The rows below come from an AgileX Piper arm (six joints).
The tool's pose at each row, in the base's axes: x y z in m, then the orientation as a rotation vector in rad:
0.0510 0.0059 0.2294 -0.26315 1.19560 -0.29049
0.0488 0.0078 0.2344 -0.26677 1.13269 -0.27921
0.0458 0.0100 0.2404 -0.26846 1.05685 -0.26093
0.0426 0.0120 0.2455 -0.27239 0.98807 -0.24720
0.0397 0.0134 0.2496 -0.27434 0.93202 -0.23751
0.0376 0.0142 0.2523 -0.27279 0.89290 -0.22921
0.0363 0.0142 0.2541 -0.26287 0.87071 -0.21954
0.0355 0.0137 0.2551 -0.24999 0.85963 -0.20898
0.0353 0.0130 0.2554 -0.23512 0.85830 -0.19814
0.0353 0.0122 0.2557 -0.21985 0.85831 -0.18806
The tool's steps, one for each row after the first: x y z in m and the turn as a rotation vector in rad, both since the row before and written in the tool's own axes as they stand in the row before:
-0.0058 -0.0002 -0.0003 0.00242 -0.06361 0.00278
-0.0071 -0.0003 -0.0002 0.00252 -0.07728 0.00825
-0.0063 -0.0001 -0.0003 0.00145 -0.06981 0.00384
-0.0052 -0.0003 -0.0002 0.00274 -0.05657 0.00234
-0.0035 -0.0003 -0.0001 0.00368 -0.03954 0.00416
-0.0021 -0.0007 0.0000 0.00789 -0.02261 0.01046
-0.0011 -0.0009 -0.0001 0.00859 -0.01163 0.01349
-0.0001 -0.0008 -0.0001 0.00893 -0.00192 0.01542
0.0000 -0.0008 0.0001 0.00941 -0.00043 0.01503

